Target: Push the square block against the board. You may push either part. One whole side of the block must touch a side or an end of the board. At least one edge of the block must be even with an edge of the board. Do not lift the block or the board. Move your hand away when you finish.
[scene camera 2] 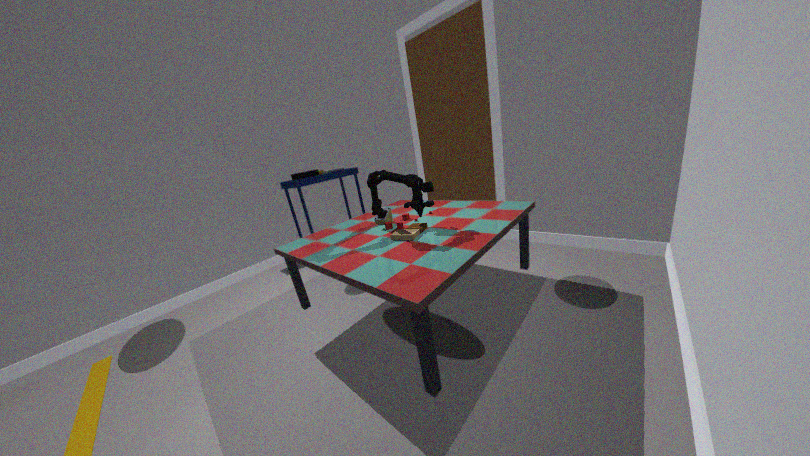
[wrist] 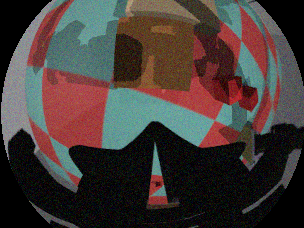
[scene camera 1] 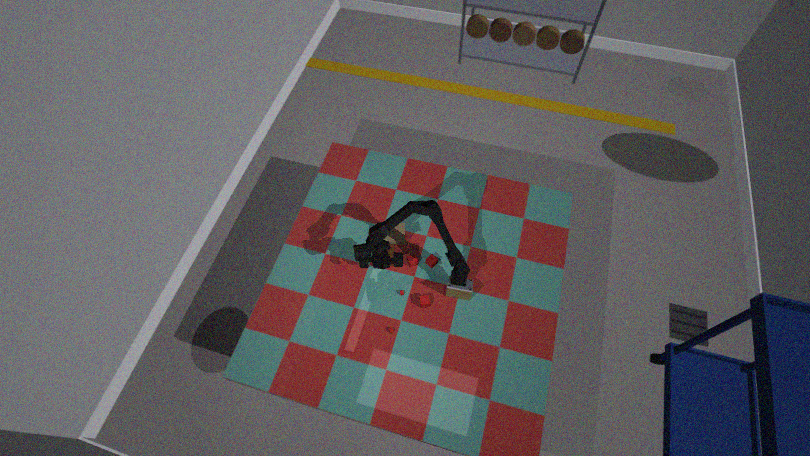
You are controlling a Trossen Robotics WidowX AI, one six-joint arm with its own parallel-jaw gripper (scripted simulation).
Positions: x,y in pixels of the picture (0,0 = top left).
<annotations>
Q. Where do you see a brown square block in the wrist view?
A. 152,52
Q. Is my gripper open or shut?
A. Shut.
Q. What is my gripper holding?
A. Nothing.
</annotations>
